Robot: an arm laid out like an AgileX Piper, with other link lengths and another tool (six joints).
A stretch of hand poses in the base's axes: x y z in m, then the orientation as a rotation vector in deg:
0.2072 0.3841 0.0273 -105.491 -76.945 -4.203
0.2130 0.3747 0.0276 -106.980 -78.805 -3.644
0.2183 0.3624 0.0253 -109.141 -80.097 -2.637
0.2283 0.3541 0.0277 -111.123 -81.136 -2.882
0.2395 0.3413 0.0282 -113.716 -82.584 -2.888
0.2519 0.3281 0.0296 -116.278 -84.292 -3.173
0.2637 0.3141 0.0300 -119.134 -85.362 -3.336
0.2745 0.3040 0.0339 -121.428 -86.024 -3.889
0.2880 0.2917 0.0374 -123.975 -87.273 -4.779
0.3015 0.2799 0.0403 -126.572 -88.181 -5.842
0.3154 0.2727 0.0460 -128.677 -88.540 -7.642
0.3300 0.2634 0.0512 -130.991 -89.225 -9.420
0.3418 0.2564 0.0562 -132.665 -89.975 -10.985
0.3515 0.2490 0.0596 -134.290 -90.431 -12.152
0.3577 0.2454 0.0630 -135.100 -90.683 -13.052
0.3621 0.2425 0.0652 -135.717 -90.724 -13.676
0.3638 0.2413 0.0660 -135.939 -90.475 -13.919
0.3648 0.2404 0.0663 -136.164 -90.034 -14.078
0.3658 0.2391 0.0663 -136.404 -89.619 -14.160
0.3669 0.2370 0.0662 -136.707 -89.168 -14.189
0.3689 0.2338 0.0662 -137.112 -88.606 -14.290
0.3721 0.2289 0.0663 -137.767 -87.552 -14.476
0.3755 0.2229 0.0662 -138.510 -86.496 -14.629
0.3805 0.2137 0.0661 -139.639 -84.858 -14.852
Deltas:
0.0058 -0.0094 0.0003 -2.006 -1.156 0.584
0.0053 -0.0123 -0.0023 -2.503 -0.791 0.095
0.0100 -0.0083 0.0024 -1.755 -1.346 -0.343
0.0112 -0.0128 0.0005 -2.459 -1.622 -0.304
0.0124 -0.0132 0.0014 -2.416 -1.911 -0.208
0.0118 -0.0140 0.0004 -2.443 -1.624 -0.664
0.0108 -0.0101 0.0039 -1.719 -1.461 -0.725
0.0135 -0.0123 0.0035 -2.012 -2.023 -0.554
0.0135 -0.0118 0.0029 -1.855 -1.984 -0.786
0.0139 -0.0072 0.0057 -1.012 -2.000 -0.986
0.0146 -0.0093 0.0052 -1.341 -2.193 -0.876
0.0118 -0.0070 0.0050 -1.006 -1.851 -0.523
0.0097 -0.0074 0.0034 -0.988 -1.471 -0.605
0.0062 -0.0036 0.0034 -0.406 -0.934 -0.321
0.0044 -0.0029 0.0022 -0.262 -0.616 -0.317
0.0017 -0.0012 0.0008 0.035 -0.134 -0.254
0.0010 -0.0009 0.0003 0.096 -0.013 -0.348
0.0010 -0.0013 0.0000 0.048 0.018 -0.333
0.0011 -0.0021 -0.0001 0.001 0.041 -0.375
0.0020 -0.0032 0.0000 0.000 0.000 -0.486
0.0032 -0.0049 0.0001 0.069 0.035 -0.865
0.0034 -0.0060 -0.0001 -0.012 0.021 -0.902
0.0050 -0.0092 -0.0001 -0.021 0.040 -1.387

